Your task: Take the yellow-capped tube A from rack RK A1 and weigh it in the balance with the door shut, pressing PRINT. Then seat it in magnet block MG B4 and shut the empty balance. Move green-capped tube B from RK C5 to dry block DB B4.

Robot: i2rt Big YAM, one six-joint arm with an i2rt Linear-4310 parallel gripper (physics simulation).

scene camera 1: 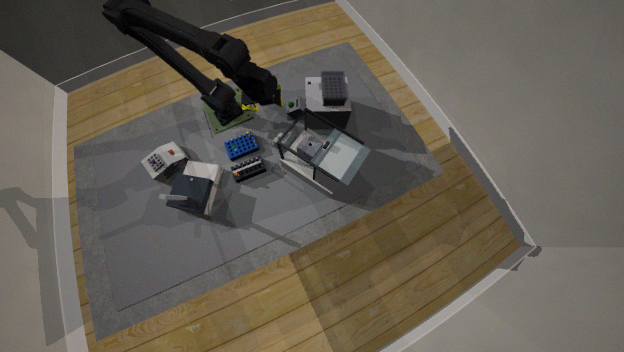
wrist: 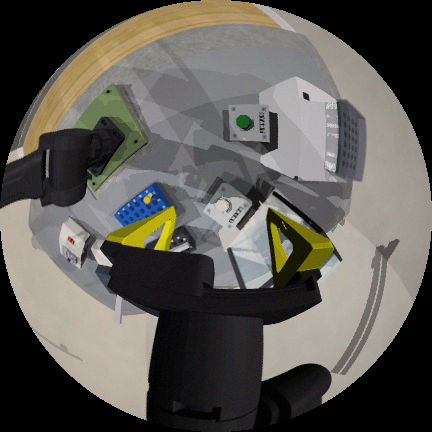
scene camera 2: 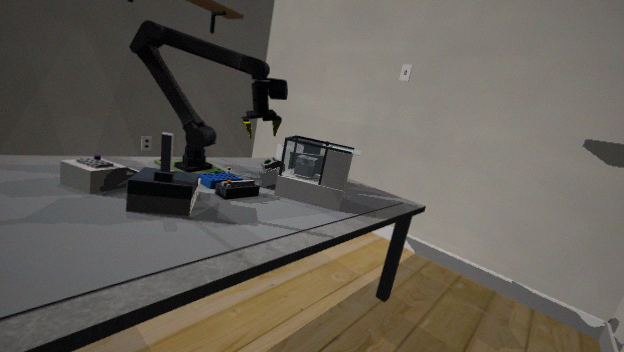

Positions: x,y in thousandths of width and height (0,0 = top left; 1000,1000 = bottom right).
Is my gripper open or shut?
Open.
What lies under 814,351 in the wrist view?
A dark lid block.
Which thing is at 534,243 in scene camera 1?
A dark lid block.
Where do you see a PRINT button box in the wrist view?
522,473
